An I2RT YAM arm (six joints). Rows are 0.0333 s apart.
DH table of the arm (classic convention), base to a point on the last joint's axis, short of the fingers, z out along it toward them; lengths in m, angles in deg. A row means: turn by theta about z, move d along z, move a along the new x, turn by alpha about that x. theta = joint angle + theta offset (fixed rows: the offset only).
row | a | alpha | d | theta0
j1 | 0.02 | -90 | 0.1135 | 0
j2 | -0.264 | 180 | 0 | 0
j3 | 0.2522 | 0 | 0 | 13.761
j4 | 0.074 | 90 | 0 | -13.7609
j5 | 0 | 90 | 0 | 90
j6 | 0 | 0 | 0.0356 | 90
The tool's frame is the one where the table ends.
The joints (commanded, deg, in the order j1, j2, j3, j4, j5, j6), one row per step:
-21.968 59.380 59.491 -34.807 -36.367 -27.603
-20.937 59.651 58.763 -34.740 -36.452 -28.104
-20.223 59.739 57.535 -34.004 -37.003 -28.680
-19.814 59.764 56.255 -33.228 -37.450 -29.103
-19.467 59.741 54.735 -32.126 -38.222 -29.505
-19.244 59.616 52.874 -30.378 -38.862 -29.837
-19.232 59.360 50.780 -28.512 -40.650 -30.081
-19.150 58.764 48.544 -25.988 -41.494 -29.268
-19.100 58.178 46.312 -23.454 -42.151 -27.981
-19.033 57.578 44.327 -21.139 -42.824 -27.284
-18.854 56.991 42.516 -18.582 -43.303 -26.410
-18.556 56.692 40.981 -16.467 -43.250 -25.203
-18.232 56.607 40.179 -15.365 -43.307 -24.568
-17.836 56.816 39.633 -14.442 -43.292 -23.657
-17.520 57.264 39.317 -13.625 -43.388 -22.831
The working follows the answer.
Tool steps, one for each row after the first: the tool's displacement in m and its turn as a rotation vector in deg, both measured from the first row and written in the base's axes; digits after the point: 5 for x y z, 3 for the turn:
0.00211 0.00338 -0.00499 -0.029 0.693 1.333
0.00365 0.00597 -0.01117 0.000 0.931 2.764
0.00457 0.00752 -0.01741 0.087 1.187 3.733
0.00534 0.00905 -0.02435 0.325 1.249 4.891
0.00599 0.01005 -0.03204 0.401 0.982 5.782
0.00562 0.01113 -0.04022 1.179 0.467 7.342
0.00473 0.01218 -0.04737 1.960 -0.239 7.745
0.00368 0.01307 -0.05460 3.019 -0.720 7.773
0.00240 0.01410 -0.06067 3.585 -1.450 8.113
0.00152 0.01534 -0.06547 4.035 -2.433 8.360
0.00133 0.01654 -0.07038 4.666 -2.765 8.136
0.00147 0.01778 -0.07317 5.079 -2.875 8.257
0.00251 0.01898 -0.07571 5.767 -2.660 8.264
0.00420 0.01972 -0.07784 6.482 -2.388 8.315

Tool pose at each row, in the base's axes (x y z in m, rotation vector in deg; rounded; the steps above come from the unrounded poses):
0.20709 -0.06077 0.34272 -25.595 114.673 9.096
0.20920 -0.05739 0.33772 -26.958 115.091 10.073
0.21074 -0.05480 0.33155 -28.383 115.019 11.055
0.21166 -0.05325 0.32530 -29.306 115.045 11.813
0.21243 -0.05173 0.31837 -30.318 114.806 12.788
0.21308 -0.05073 0.31067 -31.161 114.326 13.348
0.21271 -0.04965 0.30250 -32.210 113.320 14.952
0.21182 -0.04859 0.29534 -32.094 112.401 15.783
0.21077 -0.04770 0.28812 -31.428 111.741 16.712
0.20949 -0.04667 0.28205 -31.386 110.846 17.277
0.20861 -0.04543 0.27725 -31.319 109.748 17.596
0.20842 -0.04423 0.27233 -30.686 109.366 17.983
0.20856 -0.04299 0.26955 -30.538 109.152 18.429
0.20960 -0.04180 0.26700 -30.106 109.227 19.164
0.21129 -0.04106 0.26487 -29.702 109.339 19.968

